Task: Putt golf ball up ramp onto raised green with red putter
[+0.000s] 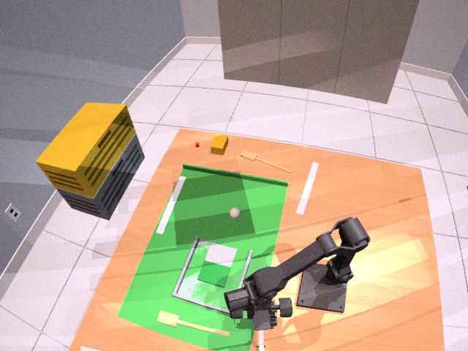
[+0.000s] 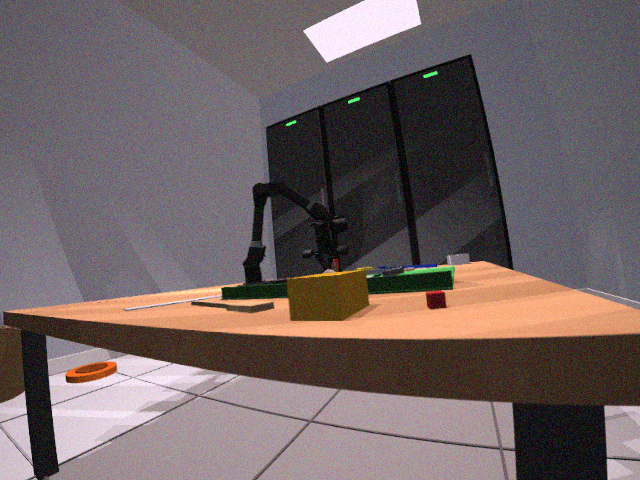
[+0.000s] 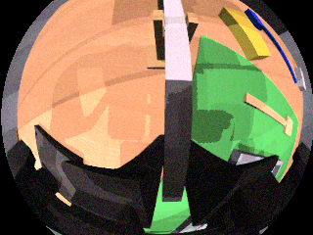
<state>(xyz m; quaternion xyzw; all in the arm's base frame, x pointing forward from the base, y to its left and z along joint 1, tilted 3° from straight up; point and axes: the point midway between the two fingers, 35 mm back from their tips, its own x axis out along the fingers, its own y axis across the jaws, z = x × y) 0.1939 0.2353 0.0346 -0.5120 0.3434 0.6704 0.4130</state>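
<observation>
The red putter is 10 cm to the left of my gripper tip, 5 cm behind it and 3 cm above it. The rest, counted from my gripper tip: green mat: 29 cm ahead, 18 cm to the right, 3 cm below; grey frame: 22 cm ahead, 7 cm to the right, 2 cm below; white golf ball: 35 cm to the right, 26 cm ahead, 1 cm below.
</observation>
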